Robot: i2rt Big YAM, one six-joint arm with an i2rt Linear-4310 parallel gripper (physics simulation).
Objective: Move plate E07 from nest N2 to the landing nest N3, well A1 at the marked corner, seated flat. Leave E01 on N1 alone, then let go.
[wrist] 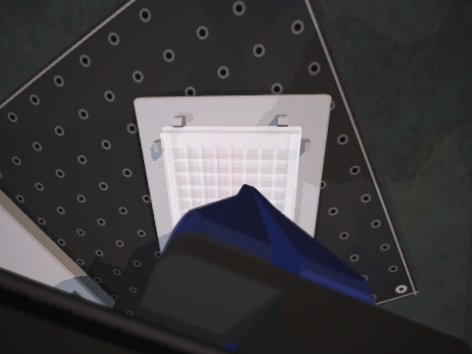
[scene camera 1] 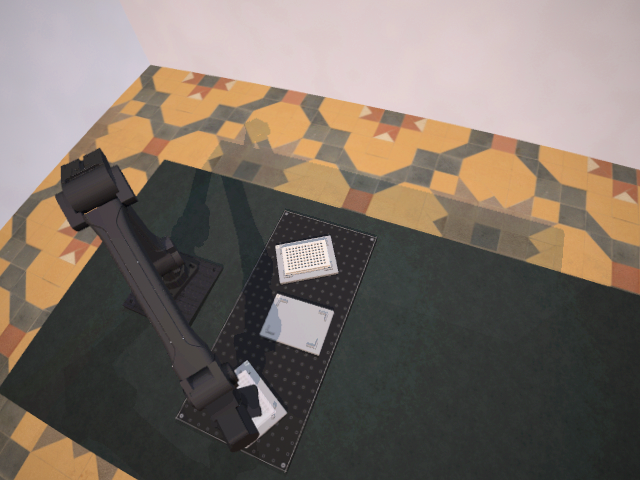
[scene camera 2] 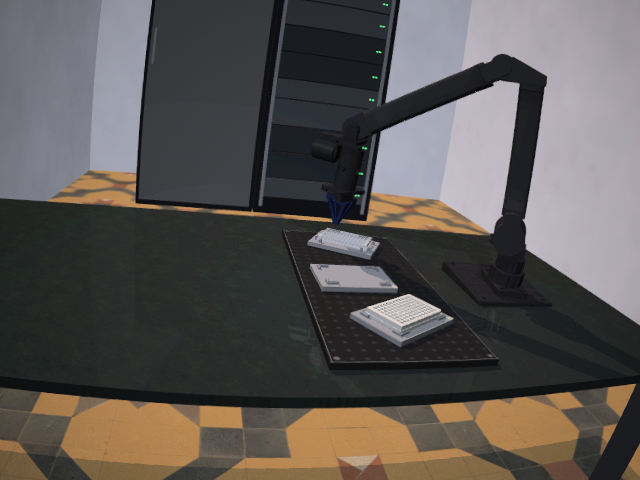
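A clear whitish well plate (scene camera 1: 266, 403) (scene camera 2: 343, 238) (wrist: 230, 160) lies on an end nest (scene camera 1: 276, 413) (wrist: 235, 107), apparently level and between its corner posts. No label is readable; its A1 corner is not visible. The middle nest (scene camera 1: 299, 325) (scene camera 2: 354, 279) (wrist: 30, 250) has no plate on it. A cream well plate (scene camera 1: 306, 256) (scene camera 2: 405, 310) sits on the nest (scene camera 1: 305, 279) (scene camera 2: 379, 329) at the other end. My gripper (scene camera 2: 336, 222) (wrist: 244, 195) is shut and empty, blue fingertips together, above the clear plate. The arm hides the fingers in scene camera 1.
The nests stand on a black perforated board (scene camera 1: 305, 382) (scene camera 2: 356, 356) (wrist: 75, 125) on a dark green table (scene camera 1: 465, 361) (scene camera 2: 155, 310). The arm's base (scene camera 1: 204, 273) (scene camera 2: 465, 284) stands beside the board. A server rack and a dark cabinet (scene camera 2: 201, 103) stand beyond the table.
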